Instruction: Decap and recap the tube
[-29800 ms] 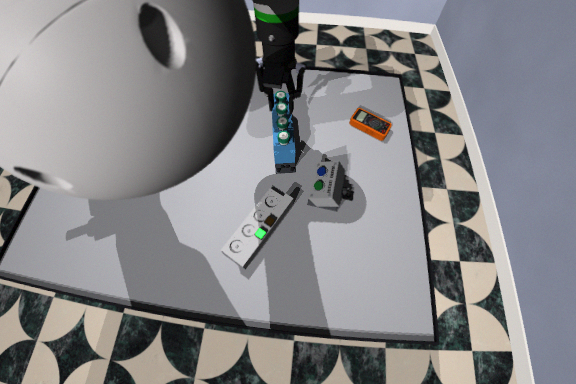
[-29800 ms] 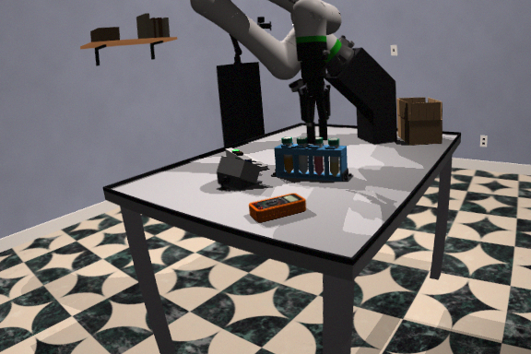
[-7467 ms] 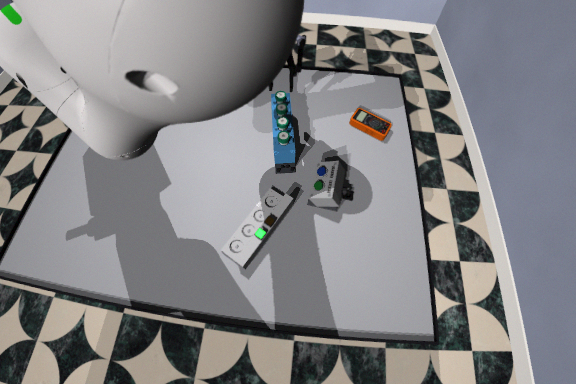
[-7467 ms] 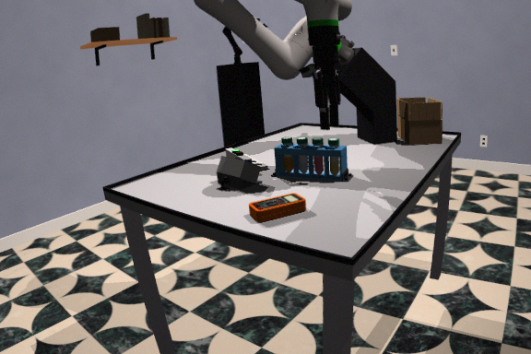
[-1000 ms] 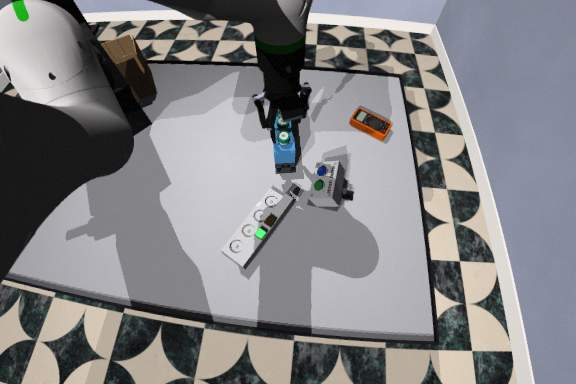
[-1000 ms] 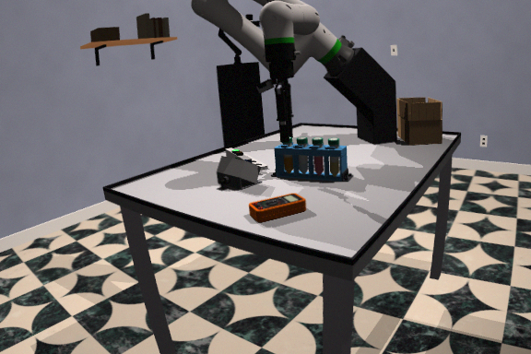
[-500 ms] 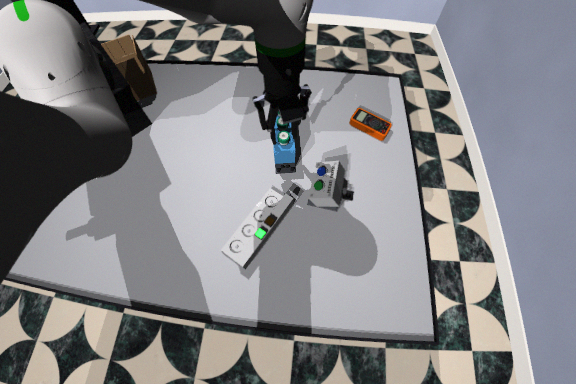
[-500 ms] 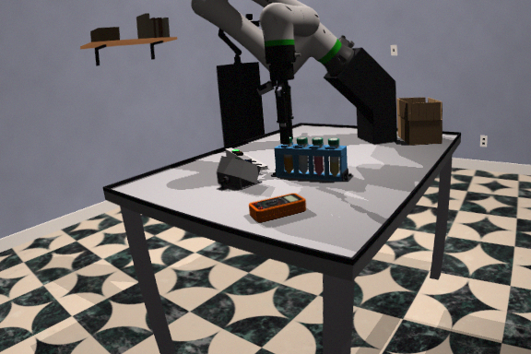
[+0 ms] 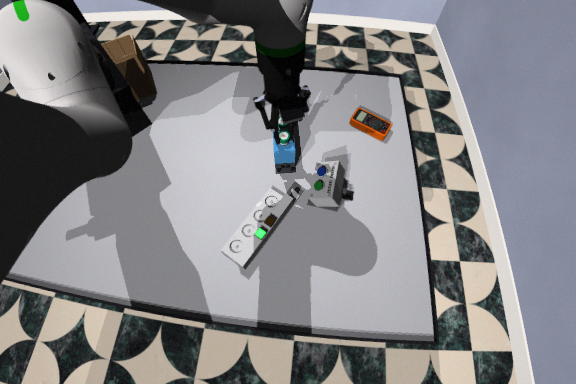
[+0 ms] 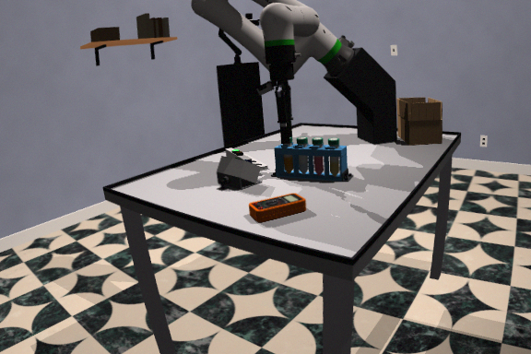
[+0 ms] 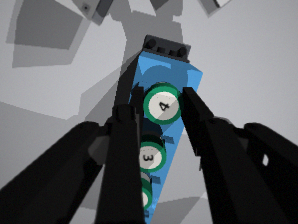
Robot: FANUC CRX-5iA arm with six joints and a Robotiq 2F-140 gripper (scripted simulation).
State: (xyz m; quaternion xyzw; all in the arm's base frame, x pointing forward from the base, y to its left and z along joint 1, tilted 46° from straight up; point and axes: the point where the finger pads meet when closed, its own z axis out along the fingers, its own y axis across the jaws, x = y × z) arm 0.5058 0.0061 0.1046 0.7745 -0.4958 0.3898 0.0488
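Now: hand 13 cm to the left of the green ready key, 9 cm short of it and 7 cm above it. From my hand the other things lie so: blue cycle key: 10 cm ahead, 9 cm to the right, 7 cm below; then key housing: 11 cm to the right, 11 cm ahead, 9 cm below; then cap: 10 cm to the left, 3 cm below.
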